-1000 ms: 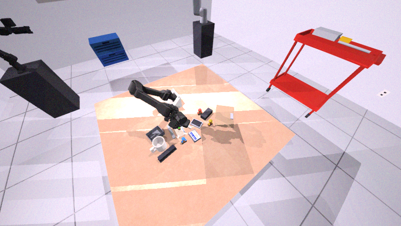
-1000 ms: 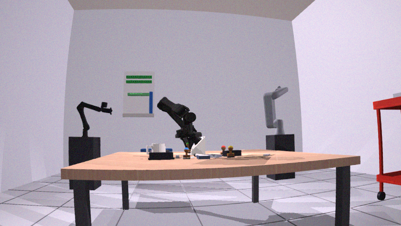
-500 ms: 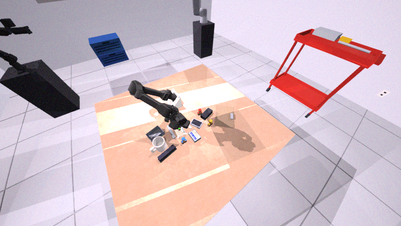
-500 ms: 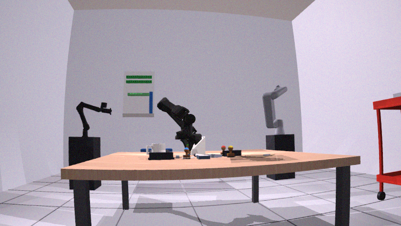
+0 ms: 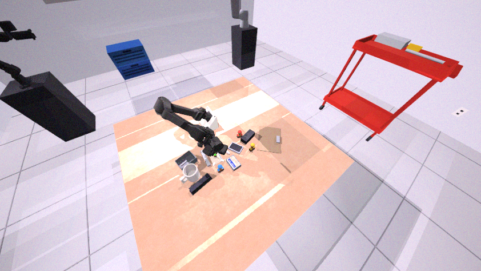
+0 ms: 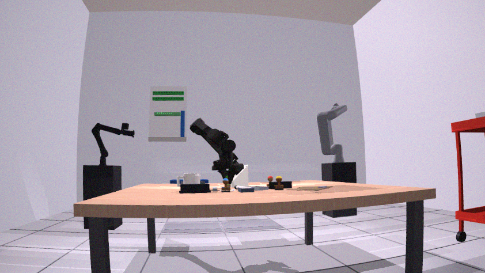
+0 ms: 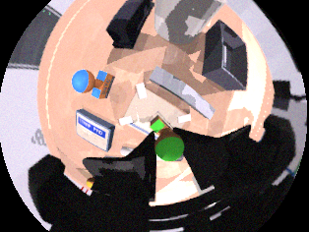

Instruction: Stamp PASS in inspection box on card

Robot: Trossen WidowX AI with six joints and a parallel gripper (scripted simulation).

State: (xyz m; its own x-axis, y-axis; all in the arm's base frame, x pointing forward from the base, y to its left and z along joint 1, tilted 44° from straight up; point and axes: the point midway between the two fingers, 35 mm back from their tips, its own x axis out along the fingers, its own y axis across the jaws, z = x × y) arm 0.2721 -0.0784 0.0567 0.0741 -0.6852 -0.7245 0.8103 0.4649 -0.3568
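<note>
The white card lies 1 cm ahead of my gripper tip and 3 cm below it. From my gripper tip the other things lie so: green-knobbed stamp (right at my gripper tip); then blue-knobbed stamp (12 cm ahead, 2 cm to the right, 1 cm below); then blue-and-white flat pad (12 cm ahead, 7 cm to the left, 2 cm below).
</note>
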